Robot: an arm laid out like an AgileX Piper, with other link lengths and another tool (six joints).
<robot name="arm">
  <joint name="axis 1" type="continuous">
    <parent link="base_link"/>
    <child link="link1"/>
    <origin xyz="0 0 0.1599" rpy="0 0 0"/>
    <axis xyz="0 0 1"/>
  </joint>
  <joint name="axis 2" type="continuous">
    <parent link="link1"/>
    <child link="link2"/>
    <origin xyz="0 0 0" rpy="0 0 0"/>
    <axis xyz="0 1 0"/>
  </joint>
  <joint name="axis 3" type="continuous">
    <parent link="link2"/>
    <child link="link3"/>
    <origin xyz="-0.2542 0 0.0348" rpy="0 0 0"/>
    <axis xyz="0 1 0"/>
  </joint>
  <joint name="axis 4" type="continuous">
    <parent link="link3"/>
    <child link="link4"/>
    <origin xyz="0.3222 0 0.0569" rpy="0 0 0"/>
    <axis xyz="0.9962 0 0.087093"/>
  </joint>
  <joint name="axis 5" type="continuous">
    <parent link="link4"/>
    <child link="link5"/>
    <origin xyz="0 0 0" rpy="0 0 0"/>
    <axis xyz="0 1 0"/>
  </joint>
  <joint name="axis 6" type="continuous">
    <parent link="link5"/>
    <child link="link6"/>
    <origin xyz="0.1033 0 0.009" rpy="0 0 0"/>
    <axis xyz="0.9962 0 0.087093"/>
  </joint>
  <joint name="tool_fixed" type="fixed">
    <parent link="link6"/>
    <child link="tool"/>
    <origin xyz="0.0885 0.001 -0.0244" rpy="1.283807 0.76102 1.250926"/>
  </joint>
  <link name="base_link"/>
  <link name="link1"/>
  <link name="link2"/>
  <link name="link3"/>
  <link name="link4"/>
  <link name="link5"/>
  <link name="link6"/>
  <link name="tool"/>
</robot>
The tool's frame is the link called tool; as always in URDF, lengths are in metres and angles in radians. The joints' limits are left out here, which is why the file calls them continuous.
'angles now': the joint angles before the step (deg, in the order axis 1, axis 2, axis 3, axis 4, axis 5, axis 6). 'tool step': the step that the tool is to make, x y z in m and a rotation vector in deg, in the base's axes. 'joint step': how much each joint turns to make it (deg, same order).
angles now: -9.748 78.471 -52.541 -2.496 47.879 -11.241
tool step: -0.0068 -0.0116 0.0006 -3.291 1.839 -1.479
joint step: 0.005 -0.049 0.000 -5.020 1.531 3.372
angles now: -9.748 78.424 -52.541 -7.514 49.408 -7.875
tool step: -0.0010 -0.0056 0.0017 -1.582 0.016 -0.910
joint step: -0.006 -0.147 -0.005 -2.335 0.112 1.841
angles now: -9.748 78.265 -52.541 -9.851 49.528 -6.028
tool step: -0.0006 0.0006 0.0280 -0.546 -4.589 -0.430
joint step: 0.007 -4.896 0.010 0.118 0.325 0.379
